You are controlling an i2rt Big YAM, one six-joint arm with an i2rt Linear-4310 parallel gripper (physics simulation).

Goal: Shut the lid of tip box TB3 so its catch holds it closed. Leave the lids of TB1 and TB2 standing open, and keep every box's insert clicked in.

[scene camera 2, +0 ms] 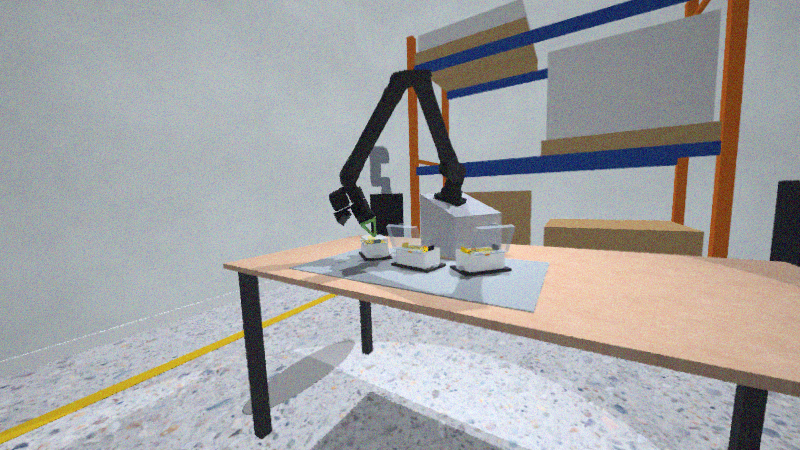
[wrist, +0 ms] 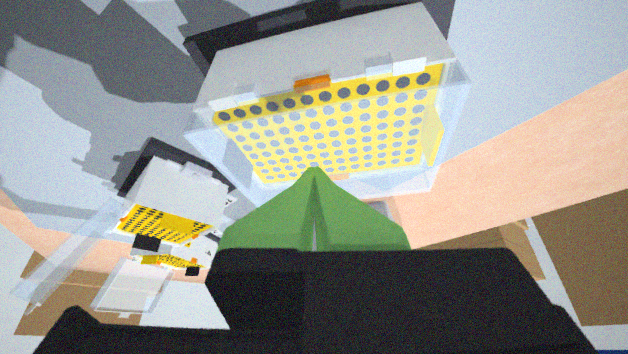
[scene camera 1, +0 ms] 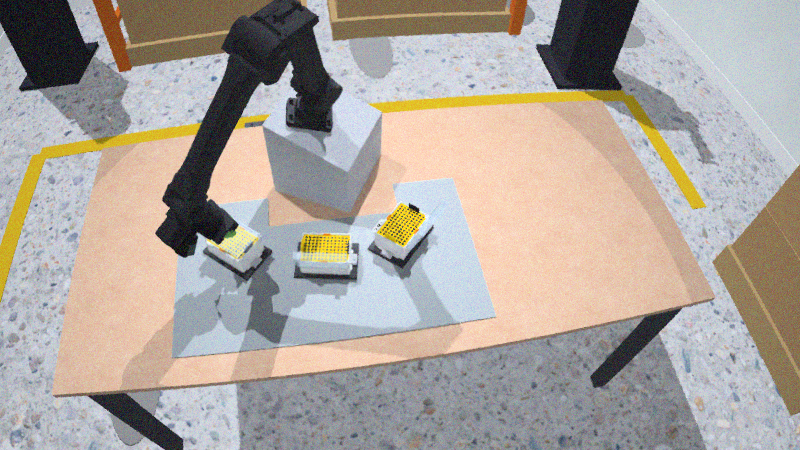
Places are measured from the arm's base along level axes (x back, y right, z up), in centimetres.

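Where they show: gripper, fingertip midpoint: [scene camera 2: 375, 236] [wrist: 314, 176] [scene camera 1: 233, 234]; arm's base, origin of the base link: [scene camera 2: 449, 200] [scene camera 1: 308, 116].
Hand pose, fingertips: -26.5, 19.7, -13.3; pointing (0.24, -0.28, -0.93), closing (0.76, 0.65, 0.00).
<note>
Each offset is from my fingertips to the top centre of the thing, as dx, dy, dz. "pt": to the spot under its first point. Level surfaces: height alone.
A white tip box @(+1.3, +0.2, -0.2) [scene camera 1: 237, 264] [scene camera 2: 374, 247] [wrist: 330, 45] with a yellow insert stands at the mat's left in scene camera 1. Its clear lid @(pt -1.6, +2.7, -0.2) [wrist: 325, 135] lies down over the insert. I cannot tell whether the catch is engaged. My gripper [scene camera 1: 231, 233] [scene camera 2: 373, 233] [wrist: 314, 176] is shut and empty, its green tips at or just above the lid's rear part; contact is unclear. The middle box @(pt -10.5, -22.7, -0.8) [scene camera 1: 326, 267] [scene camera 2: 416, 258] [wrist: 170, 187] and the right box @(pt -1.8, -44.9, -1.1) [scene camera 1: 416, 232] [scene camera 2: 480, 260] have clear lids standing open @(-2.4, -47.1, +7.4) [scene camera 2: 495, 237]. The box labels are unreadable.
The boxes stand on dark bases on a grey-blue mat @(dz -8.0) [scene camera 1: 391, 302] [scene camera 2: 503, 293] on the wooden table @(dz -8.3) [scene camera 1: 559, 223] [scene camera 2: 671, 313]. My arm's grey pedestal [scene camera 1: 313, 167] is behind the boxes. The middle box's upright lid @(pt -10.5, -15.8, +3.0) [wrist: 65, 250] is beside my gripper in the wrist view.
</note>
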